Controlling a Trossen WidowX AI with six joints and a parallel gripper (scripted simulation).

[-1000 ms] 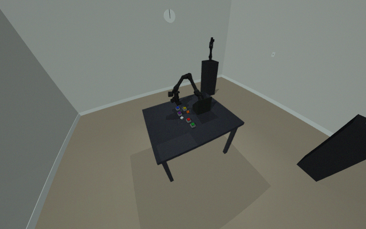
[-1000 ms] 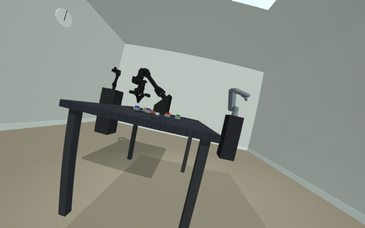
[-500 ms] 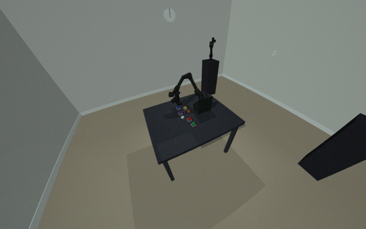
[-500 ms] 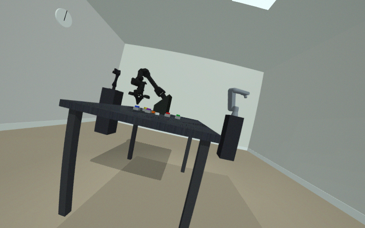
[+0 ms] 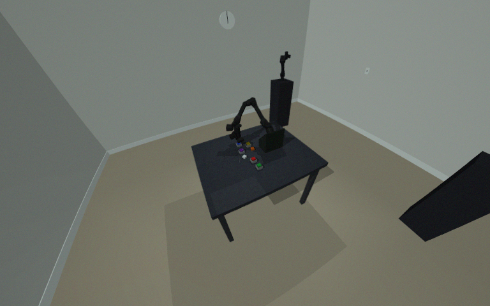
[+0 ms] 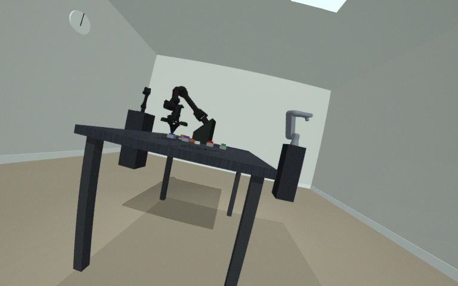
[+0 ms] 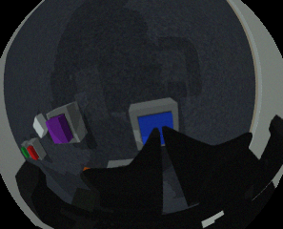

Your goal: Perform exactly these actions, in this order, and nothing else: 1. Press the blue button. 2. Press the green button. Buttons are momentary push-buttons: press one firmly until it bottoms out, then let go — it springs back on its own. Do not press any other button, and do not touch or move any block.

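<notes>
Now: gripper tip 1 cm above the blue button. Also, from my gripper tip: orange block (10 cm behind, 13 cm to the left, 2 cm below); then purple button (2 cm ahead, 12 cm to the left); then yellow button (9 cm behind, 6 cm to the left).
</notes>
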